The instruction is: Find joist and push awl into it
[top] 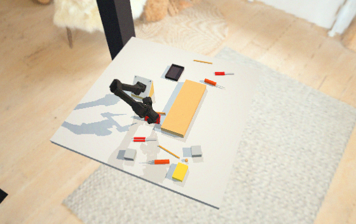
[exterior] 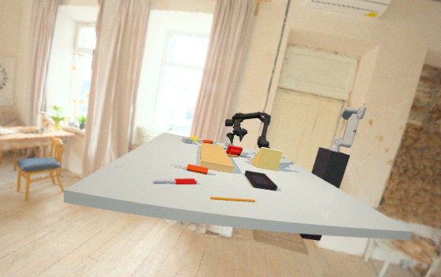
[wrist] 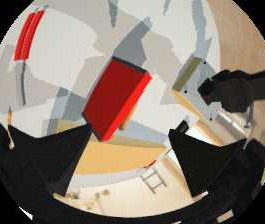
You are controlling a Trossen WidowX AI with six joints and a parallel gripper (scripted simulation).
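The stud finder is 8 cm below my gripper tip, 2 cm to the left of it and 2 cm behind it. From my gripper tip the other things lie so: dark tray (51 cm to the left, 9 cm below, 9 cm behind); then yellow block (38 cm ahead, 29 cm to the right, 9 cm below).
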